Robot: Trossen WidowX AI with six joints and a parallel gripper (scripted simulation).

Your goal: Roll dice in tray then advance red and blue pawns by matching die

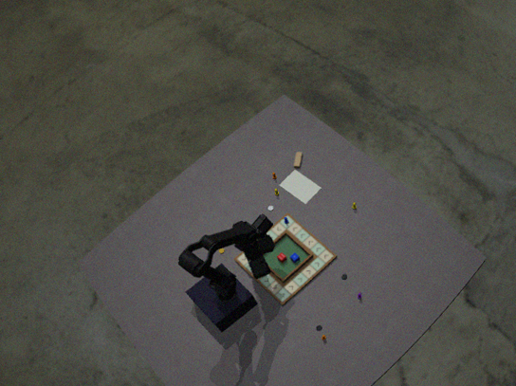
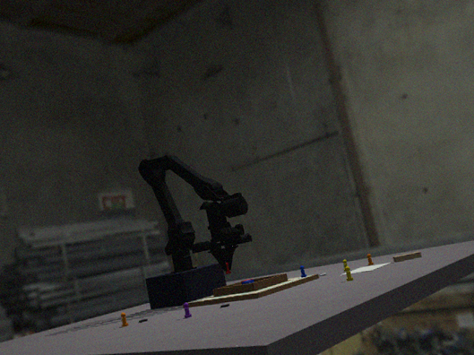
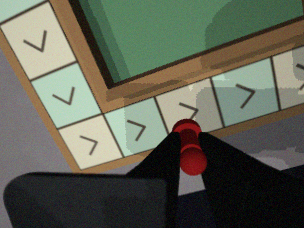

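Right now my gripper tip is 190 mm short of the blue pawn, 120 mm to the right of it and 50 mm above it. From my gripper tip the other things lie so: white disc (180 mm ahead, 220 mm to the left, 70 mm below); purple pawn (250 mm ahead, 330 mm to the right, 60 mm below); red pawn (10 mm above).
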